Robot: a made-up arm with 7 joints. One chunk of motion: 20 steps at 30 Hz.
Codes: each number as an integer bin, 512 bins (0 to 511) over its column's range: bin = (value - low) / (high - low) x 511, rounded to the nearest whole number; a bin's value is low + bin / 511 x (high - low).
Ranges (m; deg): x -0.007..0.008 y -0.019..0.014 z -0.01..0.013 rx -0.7..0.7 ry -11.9..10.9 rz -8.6..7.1
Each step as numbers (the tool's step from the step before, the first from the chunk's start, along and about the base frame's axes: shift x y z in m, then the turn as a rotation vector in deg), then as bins.
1 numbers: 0.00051 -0.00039 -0.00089 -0.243 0.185 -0.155
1 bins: 256 288 202 167 271 275
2 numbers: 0.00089 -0.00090 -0.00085 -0.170 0.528 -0.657
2 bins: 269 280 203 193 279 259
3 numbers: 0.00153 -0.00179 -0.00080 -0.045 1.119 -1.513
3 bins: 291 266 204 239 292 231
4 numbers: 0.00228 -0.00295 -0.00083 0.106 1.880 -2.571
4 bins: 316 249 204 294 309 196
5 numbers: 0.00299 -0.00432 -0.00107 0.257 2.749 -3.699
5 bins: 340 227 198 349 328 160
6 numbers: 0.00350 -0.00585 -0.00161 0.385 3.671 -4.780
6 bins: 358 204 186 396 349 124
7 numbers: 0.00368 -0.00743 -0.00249 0.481 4.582 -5.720
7 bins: 364 179 167 431 369 94
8 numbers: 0.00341 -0.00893 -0.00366 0.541 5.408 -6.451
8 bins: 355 156 141 453 388 70
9 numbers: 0.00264 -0.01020 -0.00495 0.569 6.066 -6.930
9 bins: 328 136 112 463 403 54
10 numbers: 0.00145 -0.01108 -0.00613 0.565 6.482 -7.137
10 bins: 288 123 86 462 412 48
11 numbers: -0.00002 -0.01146 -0.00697 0.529 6.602 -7.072
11 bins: 238 117 67 449 415 50
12 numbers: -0.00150 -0.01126 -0.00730 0.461 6.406 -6.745
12 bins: 187 120 60 424 410 60
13 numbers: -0.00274 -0.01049 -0.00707 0.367 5.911 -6.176
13 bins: 145 132 65 389 399 79
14 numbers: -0.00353 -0.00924 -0.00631 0.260 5.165 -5.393
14 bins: 118 151 82 350 382 104
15 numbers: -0.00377 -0.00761 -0.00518 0.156 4.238 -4.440
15 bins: 110 176 107 312 362 135
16 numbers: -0.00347 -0.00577 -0.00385 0.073 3.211 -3.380
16 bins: 120 205 137 282 339 170
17 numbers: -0.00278 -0.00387 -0.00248 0.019 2.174 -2.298
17 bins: 144 234 167 262 315 205
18 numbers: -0.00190 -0.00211 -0.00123 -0.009 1.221 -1.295
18 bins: 174 262 195 252 294 238
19 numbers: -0.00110 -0.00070 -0.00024 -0.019 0.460 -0.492
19 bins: 201 283 217 249 277 264
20 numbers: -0.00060 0.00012 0.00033 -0.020 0.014 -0.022
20 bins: 218 296 230 248 267 279
